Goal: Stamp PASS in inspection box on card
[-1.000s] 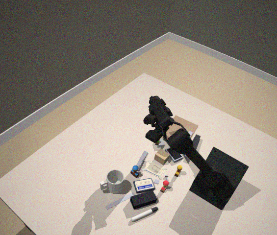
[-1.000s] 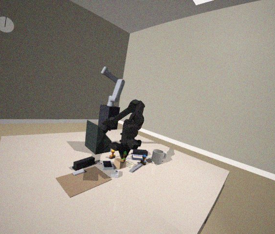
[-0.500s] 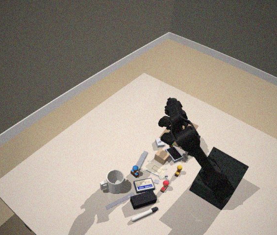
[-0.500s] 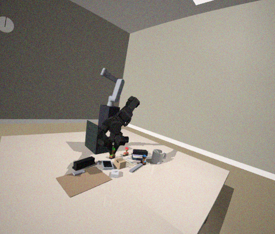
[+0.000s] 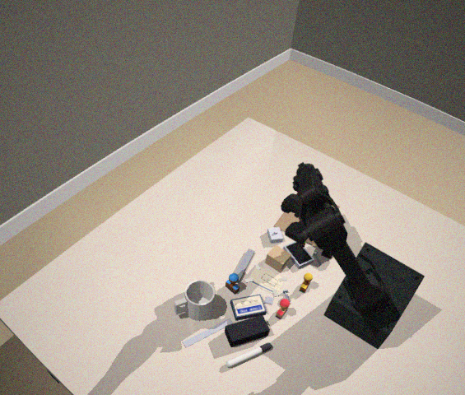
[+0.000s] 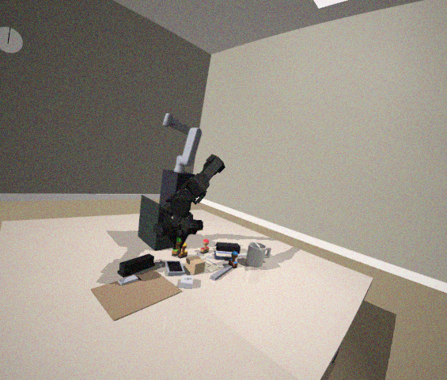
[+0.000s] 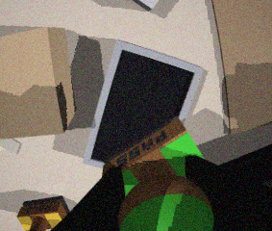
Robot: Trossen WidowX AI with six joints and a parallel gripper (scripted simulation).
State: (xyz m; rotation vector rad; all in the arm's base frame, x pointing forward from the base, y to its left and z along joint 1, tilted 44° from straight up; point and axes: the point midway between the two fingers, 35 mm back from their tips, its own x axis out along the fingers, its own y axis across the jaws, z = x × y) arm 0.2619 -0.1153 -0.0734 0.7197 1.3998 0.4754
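Now: the ink pad 90 mm below my gripper tip. From my gripper tip the other things lie so: cardboard box 40 mm ahead, 60 mm to the left, 70 mm below; then yellow stamp 70 mm behind, 100 mm to the left, 70 mm below; then green stamp right at my gripper tip.
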